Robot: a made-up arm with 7 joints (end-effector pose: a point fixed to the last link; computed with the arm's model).
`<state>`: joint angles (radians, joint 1 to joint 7).
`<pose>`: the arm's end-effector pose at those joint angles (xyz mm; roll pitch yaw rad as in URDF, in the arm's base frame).
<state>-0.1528 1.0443 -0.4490 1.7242 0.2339 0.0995 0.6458</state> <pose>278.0 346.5 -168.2 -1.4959 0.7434 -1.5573</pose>
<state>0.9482 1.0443 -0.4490 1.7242 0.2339 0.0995 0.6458</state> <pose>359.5 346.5 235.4 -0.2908 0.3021 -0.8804</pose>
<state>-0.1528 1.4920 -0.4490 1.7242 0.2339 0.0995 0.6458</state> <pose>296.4 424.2 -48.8 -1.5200 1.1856 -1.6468</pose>
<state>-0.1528 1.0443 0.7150 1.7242 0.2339 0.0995 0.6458</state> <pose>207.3 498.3 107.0 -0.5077 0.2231 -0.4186</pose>
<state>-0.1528 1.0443 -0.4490 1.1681 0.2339 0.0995 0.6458</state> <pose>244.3 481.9 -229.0 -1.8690 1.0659 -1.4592</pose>
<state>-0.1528 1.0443 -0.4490 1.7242 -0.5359 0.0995 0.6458</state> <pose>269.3 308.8 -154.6 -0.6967 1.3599 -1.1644</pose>
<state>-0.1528 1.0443 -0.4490 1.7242 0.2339 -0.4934 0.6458</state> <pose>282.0 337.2 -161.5 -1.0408 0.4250 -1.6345</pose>
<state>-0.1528 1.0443 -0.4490 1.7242 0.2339 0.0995 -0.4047</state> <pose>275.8 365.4 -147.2 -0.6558 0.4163 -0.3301</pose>
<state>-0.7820 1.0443 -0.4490 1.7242 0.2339 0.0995 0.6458</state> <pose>65.0 346.5 -286.4 -2.2802 0.5860 -2.0583</pose>
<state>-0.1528 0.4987 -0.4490 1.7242 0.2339 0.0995 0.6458</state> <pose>265.3 193.6 -251.2 -1.5253 0.2049 -1.4861</pose>
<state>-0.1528 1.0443 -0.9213 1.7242 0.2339 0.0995 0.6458</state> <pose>201.3 284.8 -263.7 -1.9884 0.6000 -2.1063</pose>
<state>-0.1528 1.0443 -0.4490 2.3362 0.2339 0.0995 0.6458</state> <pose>234.6 228.2 -58.4 -1.1274 0.4362 -1.7858</pose>
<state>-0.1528 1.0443 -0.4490 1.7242 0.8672 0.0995 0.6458</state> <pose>272.4 366.2 -195.3 -1.7888 0.2315 -1.4224</pose>
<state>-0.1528 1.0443 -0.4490 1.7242 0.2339 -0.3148 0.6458</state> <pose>281.4 339.9 -164.0 -1.1718 0.5174 -1.5952</pose>
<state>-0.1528 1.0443 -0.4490 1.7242 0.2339 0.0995 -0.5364</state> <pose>273.5 367.1 -144.8 -0.6062 0.3302 -0.2236</pose>
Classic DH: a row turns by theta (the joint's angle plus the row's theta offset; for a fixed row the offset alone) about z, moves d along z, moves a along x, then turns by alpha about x. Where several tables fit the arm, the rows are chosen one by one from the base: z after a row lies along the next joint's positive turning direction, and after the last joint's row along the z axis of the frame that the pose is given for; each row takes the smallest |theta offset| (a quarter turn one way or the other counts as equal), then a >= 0, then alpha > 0; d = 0 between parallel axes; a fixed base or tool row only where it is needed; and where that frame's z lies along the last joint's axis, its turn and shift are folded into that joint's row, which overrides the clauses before.
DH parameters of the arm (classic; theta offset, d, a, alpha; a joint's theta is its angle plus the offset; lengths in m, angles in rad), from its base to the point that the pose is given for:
base (fixed): 0 0.1 -0.01 1.5708
joint 1: 1.5708 -0.12 0.01 1.5708
joint 2: 1.5708 0.04 0.02 1.5708
joint 3: 1.5708 -0.34 0.01 1.5708
joint 4: 0 -0.01 -0.01 -1.5708
joint 5: 0 -0.26 0.02 -1.5708
joint 6: -1.5708 0.05 0.01 1.5708
joint 7: 0.325 0.0158 -0.0126 -1.7953
tool (fixed): 3.0578 0.026 0 0

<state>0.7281 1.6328 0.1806 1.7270 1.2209 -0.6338 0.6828</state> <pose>154.8 461.9 398.4 0.2786 -0.1628 -1.4386</pose>
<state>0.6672 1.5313 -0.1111 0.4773 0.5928 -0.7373 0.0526</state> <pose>92.6 720.2 221.8 -0.3624 -0.5959 0.2397</pose>
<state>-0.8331 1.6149 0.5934 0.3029 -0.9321 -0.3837 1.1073</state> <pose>155.2 713.2 71.9 2.1926 0.5229 2.7469</pose>
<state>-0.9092 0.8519 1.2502 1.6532 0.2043 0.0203 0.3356</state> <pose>26.1 549.1 51.2 -0.4401 0.2934 0.1657</pose>
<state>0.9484 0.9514 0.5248 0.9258 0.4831 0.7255 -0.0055</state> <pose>236.0 631.8 135.3 -1.7501 -0.1255 0.4511</pose>
